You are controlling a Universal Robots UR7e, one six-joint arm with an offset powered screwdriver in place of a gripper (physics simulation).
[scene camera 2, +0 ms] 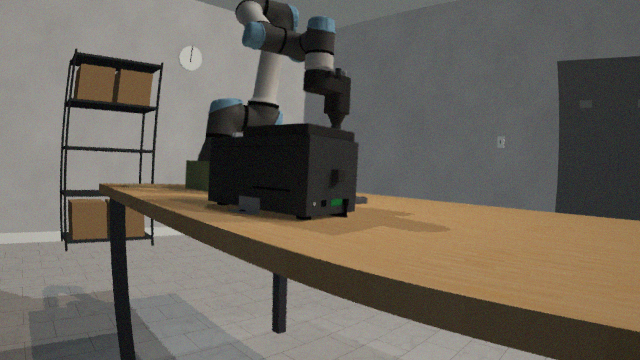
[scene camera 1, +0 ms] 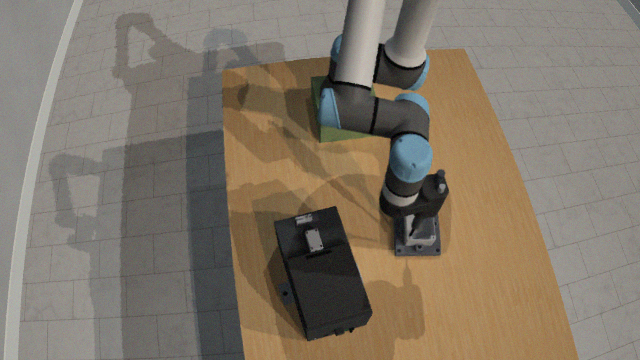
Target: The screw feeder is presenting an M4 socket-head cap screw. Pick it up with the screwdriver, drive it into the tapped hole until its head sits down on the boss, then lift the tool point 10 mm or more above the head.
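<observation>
The black screw feeder stands on the table, with a small light plate in its recessed end. The light grey open box sits on a dark base plate to the right of the feeder in scene camera 1. My screwdriver points down, its tip over or inside the box. In scene camera 2 the screwdriver's nose shows above the feeder, which hides its tip. The tapped hole and any screw at the tip cannot be made out, nor whether the tip touches anything.
The arm's green base block stands at the back of the wooden table. A small dark bracket sits beside the feeder. A shelf rack with cartons stands behind the table.
</observation>
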